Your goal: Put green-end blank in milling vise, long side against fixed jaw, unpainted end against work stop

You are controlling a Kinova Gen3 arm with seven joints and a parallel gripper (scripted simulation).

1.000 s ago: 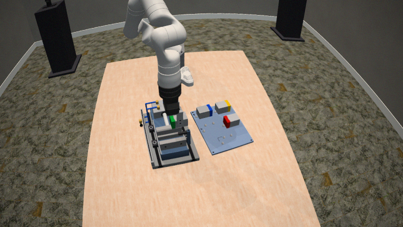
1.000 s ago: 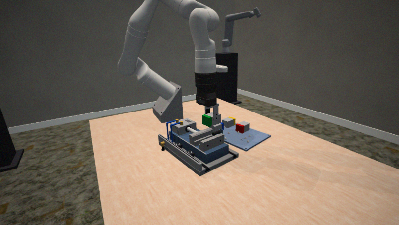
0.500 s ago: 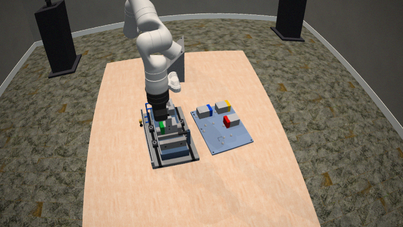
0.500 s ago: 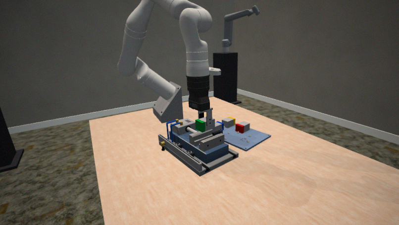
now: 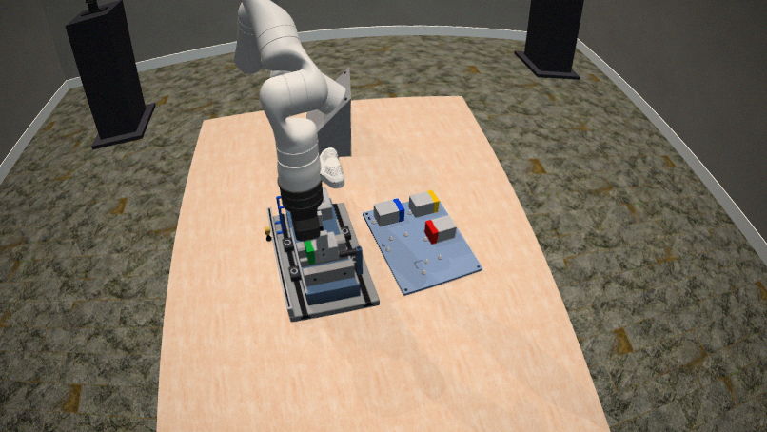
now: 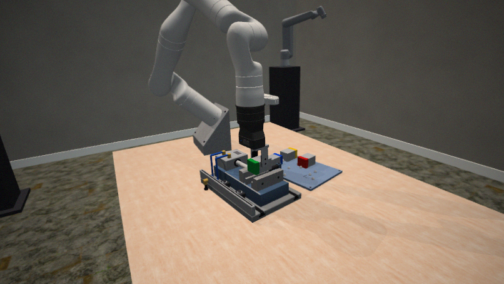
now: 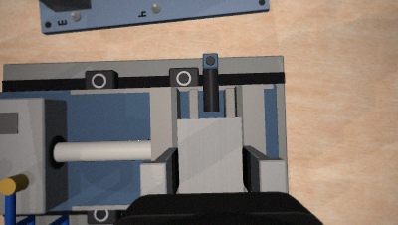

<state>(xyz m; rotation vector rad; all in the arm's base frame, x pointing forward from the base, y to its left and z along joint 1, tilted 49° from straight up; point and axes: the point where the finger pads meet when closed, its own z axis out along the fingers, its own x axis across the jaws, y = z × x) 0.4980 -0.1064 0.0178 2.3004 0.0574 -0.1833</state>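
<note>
Right now the green-ended blank is 20 mm below my hand. Round my hand: vise ram 90 mm behind, 60 mm below; then fixed jaw 30 mm ahead, 10 mm to the left, 60 mm below; then black work stop rod 50 mm to the left, 50 mm below.
</note>
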